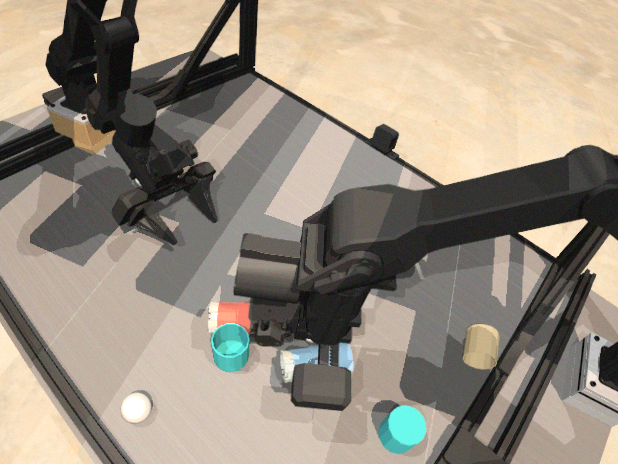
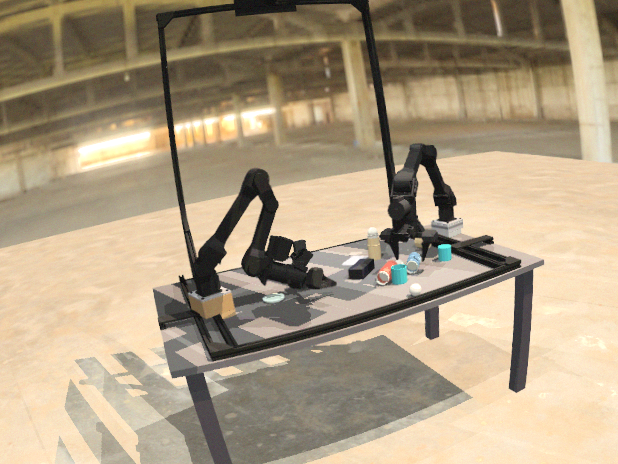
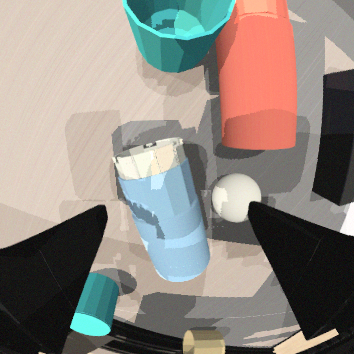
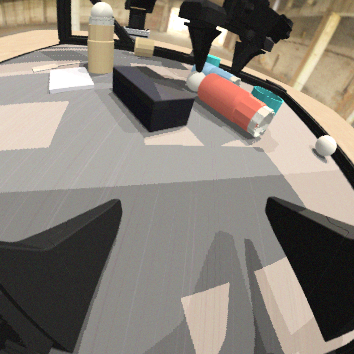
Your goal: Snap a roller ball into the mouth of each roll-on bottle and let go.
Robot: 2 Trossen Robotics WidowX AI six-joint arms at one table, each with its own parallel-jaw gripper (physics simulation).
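Where they show: left gripper, fingertip midpoint: (image 1: pixel 312 353) (image 2: pixel 410 260) (image 3: pixel 178 210); right gripper, fingertip midpoint: (image 1: pixel 196 232) (image 2: pixel 329 284) (image 4: pixel 194 205); left arm's base, link origin: (image 2: pixel 446 219) (image 4: pixel 135 28); right arm's base, link origin: (image 1: pixel 83 102) (image 2: pixel 208 291).
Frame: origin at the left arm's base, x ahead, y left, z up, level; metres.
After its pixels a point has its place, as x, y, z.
Observation:
A blue bottle (image 1: pixel 301 356) @[0.413, 0.210, -0.014] (image 2: pixel 413 261) @[0.423, 0.231, -0.016] (image 3: pixel 167 215) @[0.404, 0.202, -0.014] and a red bottle (image 1: pixel 235 315) @[0.518, 0.208, -0.015] (image 2: pixel 385 273) @[0.526, 0.208, -0.029] (image 3: pixel 257 90) @[0.481, 0.191, -0.015] (image 4: pixel 227 96) @[0.517, 0.176, -0.025] lie on their sides, their pale mouths without balls. A tan bottle (image 2: pixel 374 250) @[0.398, 0.000, -0.022] (image 4: pixel 101 52) @[0.406, -0.010, -0.022] stands upright with a white ball (image 2: pixel 372 232) @[0.395, -0.005, 0.042] (image 4: pixel 102 11) @[0.400, -0.012, 0.041] in its mouth. One white ball (image 3: pixel 230 197) @[0.424, 0.167, -0.027] (image 4: pixel 195 81) @[0.439, 0.150, -0.037] rests beside the blue bottle. Another white ball (image 1: pixel 136 407) @[0.545, 0.372, -0.024] (image 2: pixel 415 289) @[0.562, 0.383, -0.033] (image 4: pixel 326 145) @[0.561, 0.357, -0.035] lies near the table's front edge. My left gripper (image 2: pixel 411 258) @[0.404, 0.194, -0.025] (image 3: pixel 178 210) @[0.404, 0.194, -0.025] is open and empty, above the blue bottle and the ball beside it. My right gripper (image 1: pixel 195 232) @[0.669, 0.108, -0.040] (image 4: pixel 194 205) @[0.669, 0.108, -0.040] is open and empty, away from the bottles.
An open teal cup (image 1: pixel 230 350) @[0.506, 0.239, -0.056] (image 2: pixel 399 274) @[0.515, 0.263, -0.025] (image 3: pixel 172 47) @[0.478, 0.235, -0.018] stands against the red bottle. A teal cylinder (image 1: pixel 406 427) @[0.258, 0.224, -0.011] (image 2: pixel 444 252) @[0.277, 0.236, -0.026] (image 3: pixel 95 305) @[0.282, 0.217, -0.022] and a tan cylinder (image 1: pixel 481 347) @[0.202, 0.064, -0.012] (image 3: pixel 204 342) @[0.218, 0.059, -0.031] are near the left arm's base. A black block (image 2: pixel 361 269) @[0.552, 0.121, -0.024] (image 4: pixel 150 97) @[0.570, 0.078, -0.024] lies near a white slab (image 4: pixel 70 80) @[0.470, -0.040, -0.052].

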